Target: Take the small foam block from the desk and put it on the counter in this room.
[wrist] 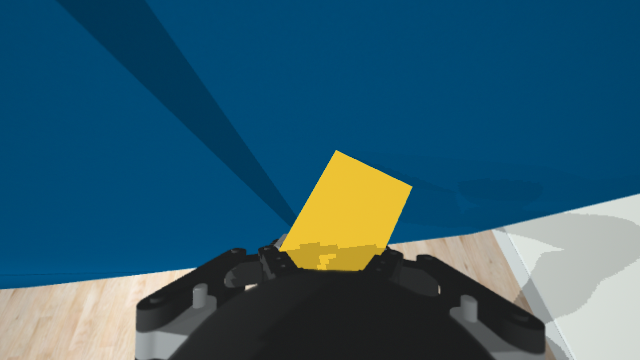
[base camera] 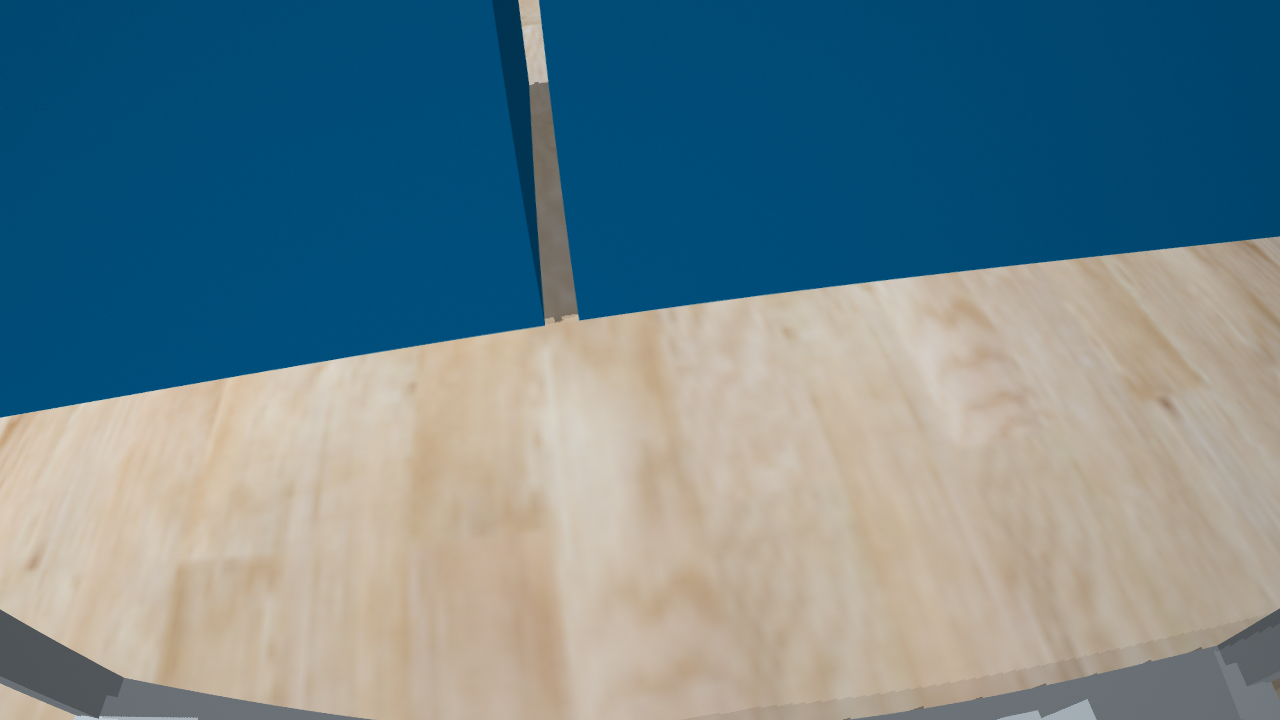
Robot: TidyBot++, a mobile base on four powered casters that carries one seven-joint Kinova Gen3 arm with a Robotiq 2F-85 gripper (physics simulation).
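Frame: origin at the arm's base, x right, y ahead, z up, level; millimetres.
Seen in the pictures: gripper, fingertip midpoint: [wrist: 329, 245].
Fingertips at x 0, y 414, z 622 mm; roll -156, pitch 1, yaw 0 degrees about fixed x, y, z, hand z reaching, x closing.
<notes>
A point is followed by its place in that frame.
The small foam block [wrist: 347, 205] @(x 13, y 436, z 671 mm) is yellow and sits tilted between the fingers in the wrist view, its far end sticking out past them. My gripper [wrist: 329, 245] @(x 0, y 414, z 622 mm) is shut on the block, at the lower middle of the wrist view; its palm hides the block's near end. The gripper and block do not show in the base view. I cannot tell the desk or the counter top in either view.
Large blue upright panels [base camera: 895, 134] @(x 168, y 504, z -262 mm) [wrist: 400, 75] @(x 35, y 484, z 733 mm) stand ahead, with a narrow gap [base camera: 554, 197] between two of them in the base view. Wooden floor [base camera: 626, 492] @(x -22, y 323, z -397 mm) [wrist: 65, 320] @(x -1530, y 43, z -397 mm) lies before them. A pale white surface [wrist: 600, 280] @(x 1031, y 384, z -48 mm) is at the right of the wrist view, with shadows on it.
</notes>
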